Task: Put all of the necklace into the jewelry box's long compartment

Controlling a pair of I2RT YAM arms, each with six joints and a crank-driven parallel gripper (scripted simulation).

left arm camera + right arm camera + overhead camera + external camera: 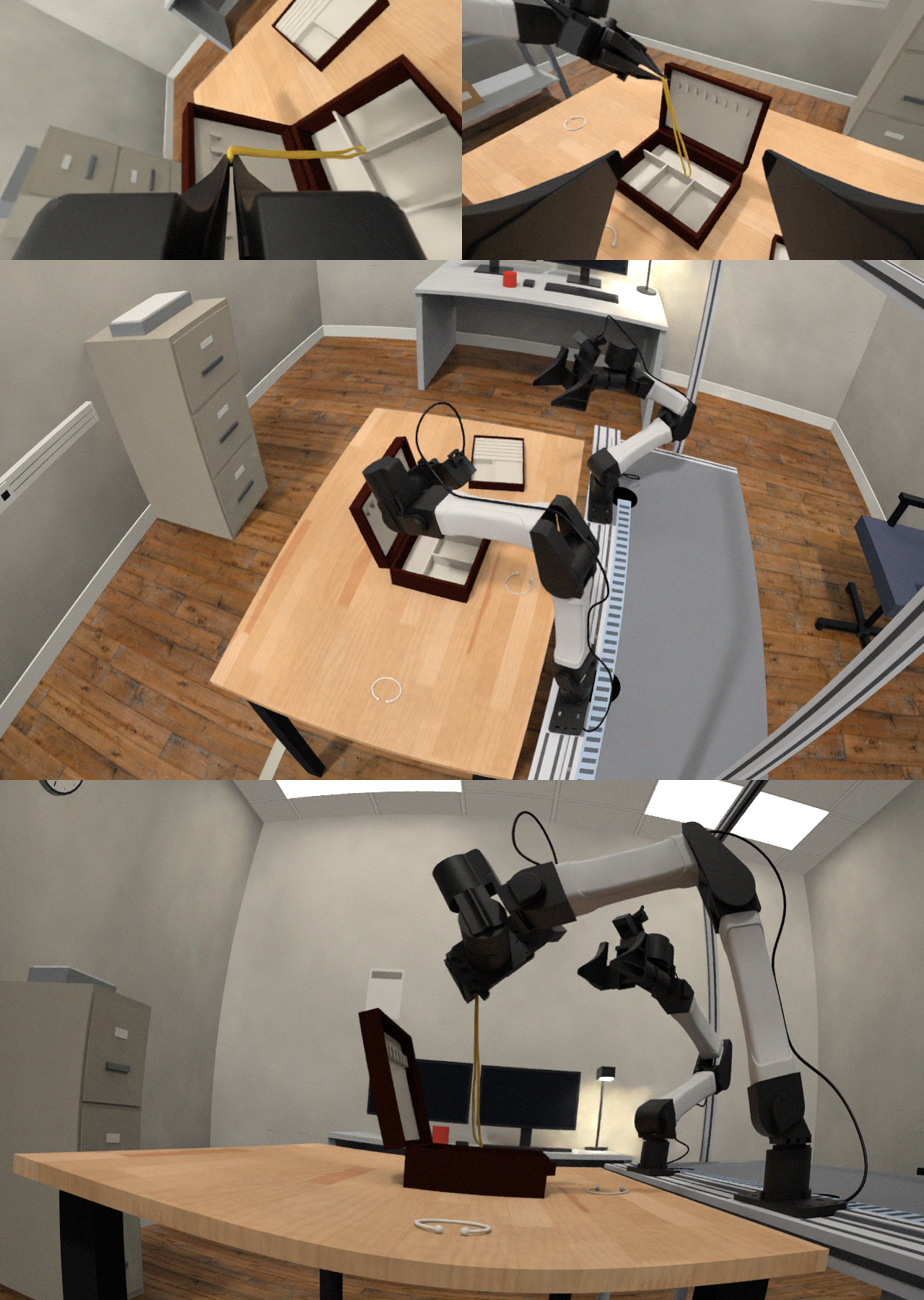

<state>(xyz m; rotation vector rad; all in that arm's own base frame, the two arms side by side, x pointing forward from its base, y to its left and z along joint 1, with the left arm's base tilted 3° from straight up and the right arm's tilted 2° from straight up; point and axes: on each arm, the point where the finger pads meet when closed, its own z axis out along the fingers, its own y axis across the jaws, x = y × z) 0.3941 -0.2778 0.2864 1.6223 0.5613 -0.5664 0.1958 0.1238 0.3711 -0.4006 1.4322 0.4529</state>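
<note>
My left gripper is now 160 mm above the jewelry box and 30 mm to the left of it. Also, from my left hand: separate tray: 390 mm to the right, 260 mm below, 90 mm behind; then white bangle: 370 mm to the left, 270 mm below, 20 mm behind.
</note>
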